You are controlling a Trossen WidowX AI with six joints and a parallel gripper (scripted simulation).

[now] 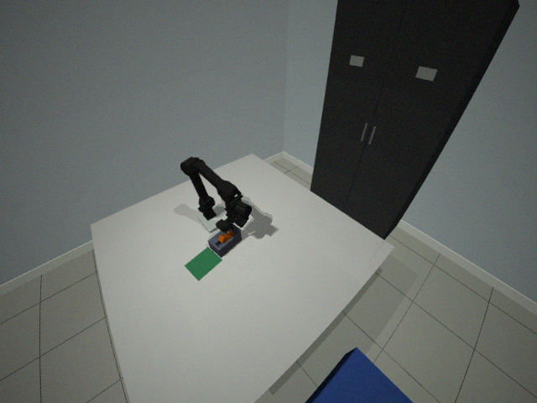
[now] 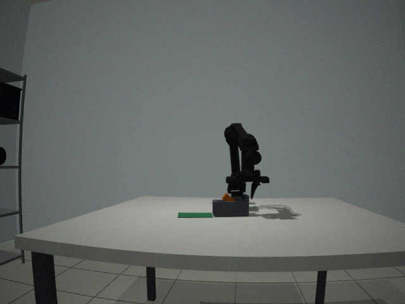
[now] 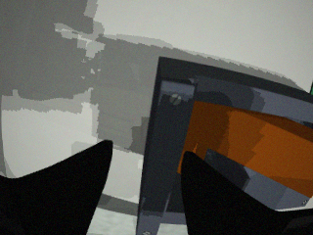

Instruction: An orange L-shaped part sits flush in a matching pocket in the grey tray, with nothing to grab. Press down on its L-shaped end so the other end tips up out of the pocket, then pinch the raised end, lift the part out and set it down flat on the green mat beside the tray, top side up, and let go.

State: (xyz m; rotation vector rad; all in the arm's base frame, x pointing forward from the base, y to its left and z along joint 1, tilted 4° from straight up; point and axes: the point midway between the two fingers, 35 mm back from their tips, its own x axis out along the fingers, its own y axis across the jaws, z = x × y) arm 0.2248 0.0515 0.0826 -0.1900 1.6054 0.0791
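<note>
The orange L-shaped part is 50 mm to the right of my gripper tip and 30 mm below it. Also, from my gripper tip: green mat 230 mm to the right, 80 mm below, 40 mm ahead.
</note>
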